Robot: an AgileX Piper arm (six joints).
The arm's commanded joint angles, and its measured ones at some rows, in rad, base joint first. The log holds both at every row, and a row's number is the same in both.
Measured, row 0:
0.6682 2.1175 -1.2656 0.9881 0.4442 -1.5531
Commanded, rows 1 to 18:
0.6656 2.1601 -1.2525 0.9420 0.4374 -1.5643
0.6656 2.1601 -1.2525 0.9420 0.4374 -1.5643
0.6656 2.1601 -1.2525 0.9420 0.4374 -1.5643
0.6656 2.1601 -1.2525 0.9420 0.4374 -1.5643
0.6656 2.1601 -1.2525 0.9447 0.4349 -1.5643
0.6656 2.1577 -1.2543 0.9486 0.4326 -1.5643
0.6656 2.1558 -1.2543 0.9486 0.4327 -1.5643
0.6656 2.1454 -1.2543 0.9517 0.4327 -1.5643
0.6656 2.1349 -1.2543 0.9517 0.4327 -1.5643
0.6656 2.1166 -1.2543 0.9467 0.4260 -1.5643
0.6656 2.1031 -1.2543 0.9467 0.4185 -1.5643
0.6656 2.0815 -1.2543 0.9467 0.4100 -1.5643
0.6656 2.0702 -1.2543 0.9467 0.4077 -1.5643
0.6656 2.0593 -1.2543 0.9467 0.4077 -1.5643
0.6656 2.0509 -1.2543 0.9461 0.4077 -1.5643
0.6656 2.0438 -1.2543 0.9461 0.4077 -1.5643
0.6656 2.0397 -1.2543 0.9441 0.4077 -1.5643
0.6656 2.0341 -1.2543 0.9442 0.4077 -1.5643
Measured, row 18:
0.6682 2.0654 -1.2600 0.9531 0.4144 -1.5528
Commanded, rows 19 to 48:
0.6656 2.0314 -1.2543 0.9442 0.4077 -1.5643
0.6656 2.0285 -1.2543 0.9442 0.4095 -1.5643
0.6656 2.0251 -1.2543 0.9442 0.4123 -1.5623
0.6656 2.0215 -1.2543 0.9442 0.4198 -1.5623
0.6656 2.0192 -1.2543 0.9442 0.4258 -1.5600
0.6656 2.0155 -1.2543 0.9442 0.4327 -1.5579
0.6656 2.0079 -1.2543 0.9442 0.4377 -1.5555
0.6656 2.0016 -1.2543 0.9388 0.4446 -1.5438
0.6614 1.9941 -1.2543 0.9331 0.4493 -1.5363
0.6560 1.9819 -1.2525 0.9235 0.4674 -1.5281
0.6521 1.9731 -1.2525 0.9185 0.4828 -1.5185
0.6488 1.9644 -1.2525 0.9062 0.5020 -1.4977
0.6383 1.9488 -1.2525 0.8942 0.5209 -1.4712
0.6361 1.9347 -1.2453 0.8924 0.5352 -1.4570
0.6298 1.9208 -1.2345 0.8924 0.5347 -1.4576
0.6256 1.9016 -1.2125 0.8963 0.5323 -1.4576
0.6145 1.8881 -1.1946 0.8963 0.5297 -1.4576
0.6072 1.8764 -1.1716 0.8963 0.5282 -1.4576
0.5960 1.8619 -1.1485 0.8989 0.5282 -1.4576
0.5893 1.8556 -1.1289 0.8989 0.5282 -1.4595
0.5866 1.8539 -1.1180 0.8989 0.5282 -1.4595
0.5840 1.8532 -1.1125 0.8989 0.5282 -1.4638
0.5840 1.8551 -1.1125 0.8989 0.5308 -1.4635
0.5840 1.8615 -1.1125 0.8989 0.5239 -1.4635
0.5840 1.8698 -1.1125 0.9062 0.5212 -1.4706
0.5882 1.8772 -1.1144 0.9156 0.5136 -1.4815
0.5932 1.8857 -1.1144 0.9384 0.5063 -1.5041
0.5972 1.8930 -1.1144 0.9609 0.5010 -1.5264
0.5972 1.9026 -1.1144 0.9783 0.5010 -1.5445
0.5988 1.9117 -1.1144 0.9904 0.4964 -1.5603
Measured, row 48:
0.5907 1.8847 -1.1192 0.9261 0.5137 -1.4944
